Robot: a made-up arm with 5 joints.
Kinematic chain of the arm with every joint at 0, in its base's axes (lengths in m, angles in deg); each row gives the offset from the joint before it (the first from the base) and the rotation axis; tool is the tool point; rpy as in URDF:
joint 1: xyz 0.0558 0 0.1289 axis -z
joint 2: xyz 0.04 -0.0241 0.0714 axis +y
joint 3: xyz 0.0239 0 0.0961 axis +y
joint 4: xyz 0.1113 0 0.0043 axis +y
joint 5: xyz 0.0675 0.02 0 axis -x
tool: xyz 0 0 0 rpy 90 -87.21 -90
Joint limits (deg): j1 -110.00..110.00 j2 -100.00..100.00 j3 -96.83..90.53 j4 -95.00..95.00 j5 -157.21..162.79
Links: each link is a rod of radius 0.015 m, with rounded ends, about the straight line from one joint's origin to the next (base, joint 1, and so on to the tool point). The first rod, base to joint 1, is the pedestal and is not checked.
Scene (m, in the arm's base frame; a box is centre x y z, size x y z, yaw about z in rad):
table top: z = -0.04
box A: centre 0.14 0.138 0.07 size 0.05 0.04 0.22 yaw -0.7
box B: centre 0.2 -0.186 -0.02 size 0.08 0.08 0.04 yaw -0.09
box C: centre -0.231 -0.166 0 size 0.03 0.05 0.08 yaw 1
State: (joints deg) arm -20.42 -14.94 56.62 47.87 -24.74
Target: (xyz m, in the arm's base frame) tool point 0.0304 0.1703 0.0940
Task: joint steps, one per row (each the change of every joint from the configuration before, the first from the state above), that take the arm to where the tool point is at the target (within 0.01 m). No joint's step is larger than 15 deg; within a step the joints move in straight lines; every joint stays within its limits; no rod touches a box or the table.
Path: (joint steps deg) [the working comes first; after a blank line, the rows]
Joints at the target: -99.85 38.45 26.79 22.08 -24.74
Straight joint move there: touches box A.

1: -13.83 -7.75 -8.47 -2.96 0.39
2: -13.82 -7.74 -8.46 -2.96 0.39
3: -13.83 -7.75 -8.47 -2.97 0.40
4: -13.82 -7.75 -8.47 -2.96 0.39
5: -13.83 -7.75 -8.47 -2.96 0.39
6: -13.82 -7.74 -8.46 -2.96 0.39
7: 0.50 14.26 2.99 -1.15 -0.34
8: 0.51 14.27 3.00 -1.14 -0.33
9: 0.50 14.27 3.00 -1.15 -0.34
10: 0.50 14.27 2.99 -1.14 -0.33
11: 0.51 14.27 3.00 -1.15 -0.34
12: 0.50 14.26 3.00 -1.14 -0.33
13: 0.50 14.27 2.99 -1.15 -0.34

